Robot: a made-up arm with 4 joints. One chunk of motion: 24 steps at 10 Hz.
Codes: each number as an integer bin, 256 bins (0 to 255) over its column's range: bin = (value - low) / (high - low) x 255, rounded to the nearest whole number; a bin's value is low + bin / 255 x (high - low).
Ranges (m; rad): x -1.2..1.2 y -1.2..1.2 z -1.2..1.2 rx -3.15..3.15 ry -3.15..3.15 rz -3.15..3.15
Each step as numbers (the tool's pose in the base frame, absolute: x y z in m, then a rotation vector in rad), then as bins.
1 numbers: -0.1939 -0.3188 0.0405 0.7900 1.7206 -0.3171
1 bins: 107 94 132 159 197 115
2 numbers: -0.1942 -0.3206 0.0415 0.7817 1.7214 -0.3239
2 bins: 107 93 132 159 197 114
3 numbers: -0.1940 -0.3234 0.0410 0.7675 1.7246 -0.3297
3 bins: 107 93 132 159 197 114
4 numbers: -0.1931 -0.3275 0.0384 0.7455 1.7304 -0.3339
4 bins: 107 93 132 158 198 114
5 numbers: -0.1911 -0.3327 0.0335 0.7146 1.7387 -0.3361
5 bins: 107 92 131 156 198 114
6 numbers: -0.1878 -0.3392 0.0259 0.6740 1.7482 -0.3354
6 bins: 108 91 130 155 198 114
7 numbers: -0.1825 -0.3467 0.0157 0.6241 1.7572 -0.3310
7 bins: 108 91 129 153 199 114
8 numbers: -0.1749 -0.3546 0.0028 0.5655 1.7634 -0.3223
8 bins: 109 90 128 150 199 114
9 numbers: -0.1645 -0.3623 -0.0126 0.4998 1.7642 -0.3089
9 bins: 110 89 126 148 199 115
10 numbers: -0.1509 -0.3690 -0.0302 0.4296 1.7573 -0.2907
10 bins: 111 88 124 145 199 116
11 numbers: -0.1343 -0.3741 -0.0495 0.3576 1.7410 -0.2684
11 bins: 113 88 122 142 198 117
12 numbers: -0.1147 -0.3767 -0.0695 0.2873 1.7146 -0.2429
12 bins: 115 87 120 139 197 118
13 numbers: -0.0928 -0.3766 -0.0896 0.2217 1.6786 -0.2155
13 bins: 118 87 118 136 195 119
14 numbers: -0.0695 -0.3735 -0.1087 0.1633 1.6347 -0.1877
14 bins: 120 88 116 134 194 120
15 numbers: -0.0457 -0.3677 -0.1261 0.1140 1.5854 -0.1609
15 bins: 123 88 114 132 192 121
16 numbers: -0.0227 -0.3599 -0.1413 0.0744 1.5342 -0.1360
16 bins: 125 89 112 131 190 122
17 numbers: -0.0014 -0.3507 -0.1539 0.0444 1.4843 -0.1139
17 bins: 127 90 111 129 188 123
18 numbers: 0.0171 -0.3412 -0.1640 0.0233 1.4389 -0.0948
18 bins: 129 91 110 128 186 124
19 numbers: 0.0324 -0.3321 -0.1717 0.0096 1.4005 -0.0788
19 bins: 131 92 109 128 184 124
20 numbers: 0.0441 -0.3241 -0.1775 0.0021 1.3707 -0.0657
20 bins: 132 93 109 128 183 125
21 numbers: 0.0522 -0.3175 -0.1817 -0.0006 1.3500 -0.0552
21 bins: 133 94 108 127 182 125
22 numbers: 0.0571 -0.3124 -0.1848 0.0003 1.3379 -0.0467
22 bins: 134 94 108 128 182 126
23 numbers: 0.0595 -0.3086 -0.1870 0.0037 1.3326 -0.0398
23 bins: 134 95 108 128 181 126
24 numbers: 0.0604 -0.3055 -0.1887 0.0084 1.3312 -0.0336
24 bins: 134 95 107 128 181 126
